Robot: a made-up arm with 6 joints. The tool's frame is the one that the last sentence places. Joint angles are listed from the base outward.
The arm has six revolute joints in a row. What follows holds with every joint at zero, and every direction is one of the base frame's. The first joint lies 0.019 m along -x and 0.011 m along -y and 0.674 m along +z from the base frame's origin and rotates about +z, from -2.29 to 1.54 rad. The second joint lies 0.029 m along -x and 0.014 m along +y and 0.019 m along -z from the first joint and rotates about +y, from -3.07 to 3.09 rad. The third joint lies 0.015 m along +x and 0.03 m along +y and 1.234 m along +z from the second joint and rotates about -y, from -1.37 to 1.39 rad. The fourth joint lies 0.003 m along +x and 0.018 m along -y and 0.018 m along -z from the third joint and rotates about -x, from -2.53 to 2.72 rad. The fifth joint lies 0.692 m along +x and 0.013 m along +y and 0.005 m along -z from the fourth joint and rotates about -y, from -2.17 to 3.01 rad. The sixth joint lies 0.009 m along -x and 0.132 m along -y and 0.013 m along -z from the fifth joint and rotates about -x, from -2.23 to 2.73 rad. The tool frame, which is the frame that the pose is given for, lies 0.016 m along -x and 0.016 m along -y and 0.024 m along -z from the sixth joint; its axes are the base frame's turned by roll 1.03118, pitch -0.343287 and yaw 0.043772 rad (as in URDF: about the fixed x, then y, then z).
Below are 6 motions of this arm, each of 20 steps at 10 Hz.
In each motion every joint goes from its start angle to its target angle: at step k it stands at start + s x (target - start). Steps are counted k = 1, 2, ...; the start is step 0. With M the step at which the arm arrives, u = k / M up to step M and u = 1 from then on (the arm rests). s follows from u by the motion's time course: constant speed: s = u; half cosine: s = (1 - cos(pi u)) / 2; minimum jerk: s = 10 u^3 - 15 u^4 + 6 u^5.
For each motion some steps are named. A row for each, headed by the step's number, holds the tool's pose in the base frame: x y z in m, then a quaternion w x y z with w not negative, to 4 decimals.
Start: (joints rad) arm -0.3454 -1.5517 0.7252 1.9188 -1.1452 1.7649
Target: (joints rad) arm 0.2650 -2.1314 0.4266 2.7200 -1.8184 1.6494
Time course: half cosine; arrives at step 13
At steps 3, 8, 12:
3: -1.7295 0.5693 1.0481 0.5084 -0.0555 0.0059 -0.8593
8: -1.7908 0.0167 0.6134 0.5838 0.2600 0.0658 -0.7663
12: -1.6936 -0.2819 0.3909 0.5817 0.4269 0.1202 -0.6819

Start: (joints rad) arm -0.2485 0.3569 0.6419 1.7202 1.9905 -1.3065
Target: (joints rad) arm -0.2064 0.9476 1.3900 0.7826 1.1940 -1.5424
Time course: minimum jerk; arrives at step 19
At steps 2, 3, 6, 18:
2: 1.0597 -0.2574 2.0912 0.5587 0.1887 0.2174 0.7778
3: 1.0718 -0.2622 2.0877 0.5614 0.1932 0.2066 0.7777
6: 1.1592 -0.2964 2.0542 0.5757 0.2309 0.1270 0.7740
18: 1.5492 -0.4102 1.6887 0.4688 0.5198 -0.2215 0.6790

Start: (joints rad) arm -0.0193 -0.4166 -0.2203 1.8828 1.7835 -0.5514
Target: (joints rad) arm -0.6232 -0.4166 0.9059 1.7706 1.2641 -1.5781
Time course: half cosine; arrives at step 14
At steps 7, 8, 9, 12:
7: -0.0567 0.0247 2.3608 0.7634 -0.1077 -0.0320 0.6361
8: -0.1254 0.0521 2.4107 0.7987 -0.1030 -0.0659 0.5892
9: -0.1915 0.0892 2.4488 0.8246 -0.0982 -0.1020 0.5477
12: -0.3286 0.2086 2.4985 0.8561 -0.0902 -0.1897 0.4722

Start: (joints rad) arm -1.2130 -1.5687 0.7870 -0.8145 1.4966 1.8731
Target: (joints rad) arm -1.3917 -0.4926 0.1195 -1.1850 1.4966 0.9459
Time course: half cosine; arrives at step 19
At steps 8, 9, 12, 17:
8: -0.3631 1.0260 1.8635 0.0674 0.3246 0.9265 0.1778
9: -0.3036 0.8873 1.9460 0.0251 0.3235 0.9251 0.1974
12: -0.1451 0.4460 2.0778 0.0820 -0.2977 -0.9133 -0.2657
17: -0.0161 -0.0402 2.0336 0.1594 -0.2421 -0.8875 -0.3582

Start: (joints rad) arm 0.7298 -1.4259 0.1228 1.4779 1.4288 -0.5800
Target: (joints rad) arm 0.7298 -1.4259 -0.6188 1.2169 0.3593 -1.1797
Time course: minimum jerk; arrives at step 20
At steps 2, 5, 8, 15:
2: -0.9918 -0.9096 1.5831 0.1631 -0.2490 -0.6306 0.7167
5: -0.9468 -0.8777 1.5829 0.2019 -0.1805 -0.6118 0.7432
8: -0.8480 -0.8056 1.5662 0.2868 -0.0214 -0.5530 0.7820
15: -0.6237 -0.6257 1.4225 0.4821 0.3972 -0.3211 0.7118

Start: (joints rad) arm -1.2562 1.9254 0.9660 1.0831 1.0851 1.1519
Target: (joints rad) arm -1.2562 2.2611 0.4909 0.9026 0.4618 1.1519
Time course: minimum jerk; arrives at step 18
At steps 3, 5, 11, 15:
3: 0.4019 -1.5340 -0.3239 0.9550 -0.2710 0.1175 0.0279
5: 0.3811 -1.4759 -0.3967 0.9623 -0.2223 0.1551 0.0221
11: 0.2459 -1.0857 -0.7198 0.9262 0.0603 0.3715 0.0249
15: 0.1770 -0.8830 -0.8121 0.8642 0.1862 0.4652 0.0467

